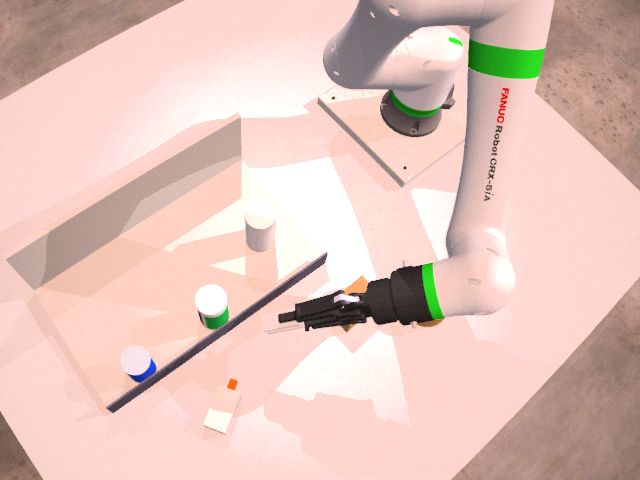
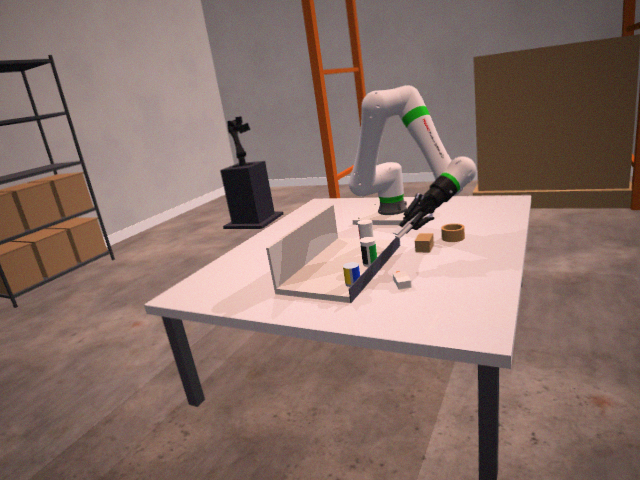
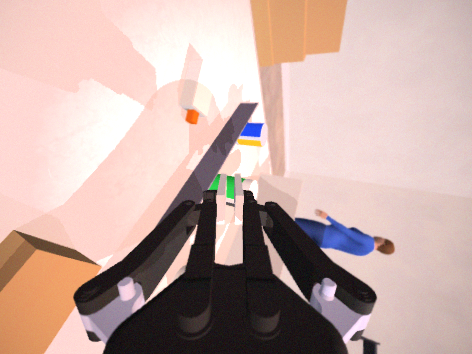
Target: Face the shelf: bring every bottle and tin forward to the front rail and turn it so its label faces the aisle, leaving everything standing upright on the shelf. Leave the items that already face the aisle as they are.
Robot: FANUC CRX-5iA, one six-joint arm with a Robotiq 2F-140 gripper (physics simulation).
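Where they show: gripper, fingertip midpoint: [image 1: 264, 324] [image 2: 396, 235] [image 3: 230, 184]; arm's base at its link origin: [image 1: 410, 112] [image 2: 392, 210].
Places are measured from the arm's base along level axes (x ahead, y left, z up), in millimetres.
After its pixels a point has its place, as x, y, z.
The shelf [image 1: 103, 310] {822, -76, -3} [image 2: 305, 248] {675, -182, 61} has a dark front rail [image 1: 217, 334] {686, 112, 7} [image 2: 376, 267] {696, 111, -3} [image 3: 212, 160] {708, 110, 2}. A blue and yellow tin [image 1: 145, 369] {833, 92, 68} [image 2: 351, 274] {862, 75, 45} [image 3: 251, 131] {821, 89, 45} stands upright by the rail's near end, blue side toward the rail. A white-capped green bottle [image 1: 216, 316] {677, 106, 86} [image 2: 368, 253] {693, 85, 53} [image 3: 226, 185] {661, 106, 54} stands upright close behind the rail, green side toward it. A white cylinder [image 1: 260, 232] {509, 37, 94} [image 2: 365, 228] {516, 23, 88} stands upright, set back from the rail; its label's direction is unclear. My gripper [image 1: 273, 329] {626, 178, 98} [image 2: 398, 235] {626, 178, 98} [image 3: 230, 184] {626, 178, 98} is shut and empty, outside the rail near its far end.
An orange-brown block [image 1: 361, 284] {413, 229, 24} [image 2: 423, 241] {488, 250, 21} [image 3: 50, 280] {471, 249, 24} lies on the table beneath the gripper, with a brown ring [image 1: 430, 322] {361, 377, 6} [image 2: 452, 238] {374, 348, -9} beyond it. A small pale box with an orange end [image 1: 222, 408] {772, 224, 2} [image 2: 401, 280] {804, 231, 2} [image 3: 197, 100] {743, 223, 2} lies in front of the rail.
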